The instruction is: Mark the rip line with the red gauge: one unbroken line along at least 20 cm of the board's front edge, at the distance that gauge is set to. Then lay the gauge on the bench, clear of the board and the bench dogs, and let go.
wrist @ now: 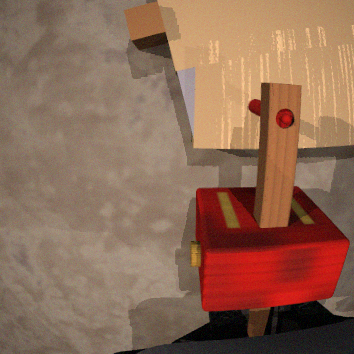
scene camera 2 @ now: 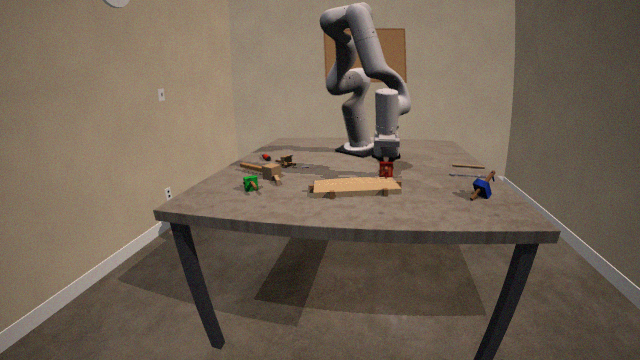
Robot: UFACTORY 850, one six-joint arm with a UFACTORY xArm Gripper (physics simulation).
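The red gauge [scene camera 2: 386, 169] [wrist: 272, 275] is held by its beam in my gripper [scene camera 2: 386, 160] [wrist: 242, 293], which is shut on it; the fingertips are mostly hidden behind the gauge's head. In the wrist view, the wooden beam with its red pin points up the picture and overlaps the board's near edge, while a gap shows between head and edge. The pale board [scene camera 2: 355, 185] [wrist: 240, 30] lies on the bench [scene camera 2: 350, 215] [wrist: 90, 190], with pale streaks on its top. Brown bench dogs [scene camera 2: 332, 194] [wrist: 145, 21] stand at its sides. Whether the pin touches wood is unclear.
In the scene view, a green gauge [scene camera 2: 250, 183] and a wooden mallet [scene camera 2: 271, 171] lie left of the board. A brown tool [scene camera 2: 286, 161] and a red item [scene camera 2: 266, 157] lie farther back. A blue gauge [scene camera 2: 483, 188], a stick [scene camera 2: 468, 166] and a thin rod [scene camera 2: 465, 175] lie right.
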